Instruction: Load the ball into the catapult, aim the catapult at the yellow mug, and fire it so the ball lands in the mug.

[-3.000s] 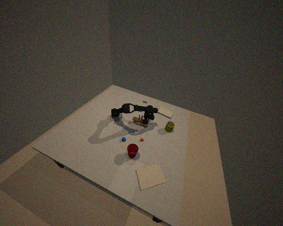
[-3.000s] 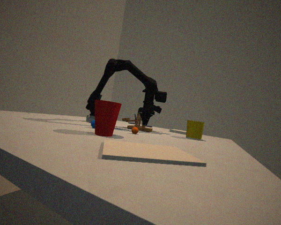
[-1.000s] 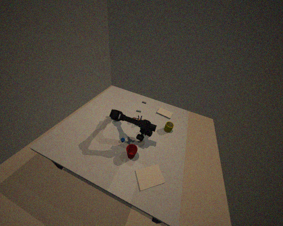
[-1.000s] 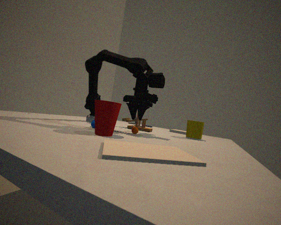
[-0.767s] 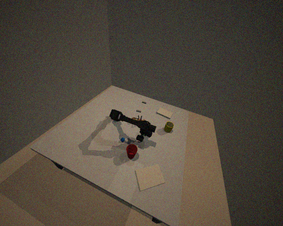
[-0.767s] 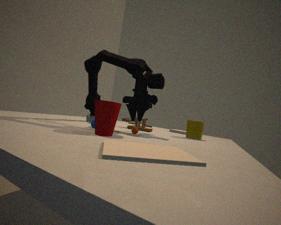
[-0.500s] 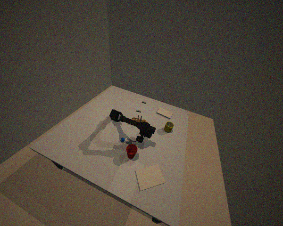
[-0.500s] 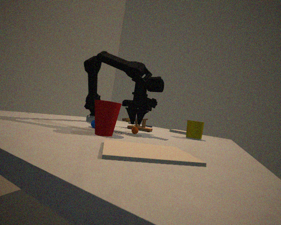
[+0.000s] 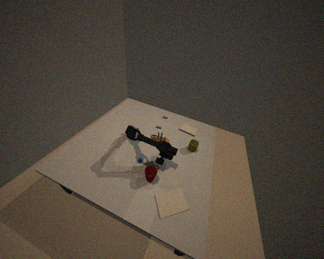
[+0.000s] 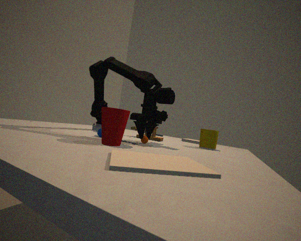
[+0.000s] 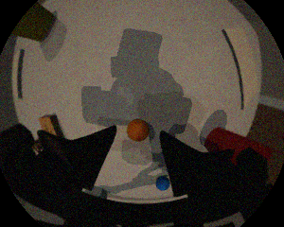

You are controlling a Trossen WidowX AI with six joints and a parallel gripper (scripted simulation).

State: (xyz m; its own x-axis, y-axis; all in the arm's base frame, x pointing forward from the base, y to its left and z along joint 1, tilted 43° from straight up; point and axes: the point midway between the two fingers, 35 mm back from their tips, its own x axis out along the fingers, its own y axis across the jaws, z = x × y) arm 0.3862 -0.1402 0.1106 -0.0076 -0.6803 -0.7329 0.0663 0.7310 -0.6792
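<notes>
Now: gripper tip right at the orange ball. Also, from my gripper tip: red cup (40 mm behind, 190 mm to the right, 10 mm above); then wooden catapult (110 mm behind, 230 mm to the left, 30 mm above); then blue ball (170 mm behind, 70 mm to the right).
</notes>
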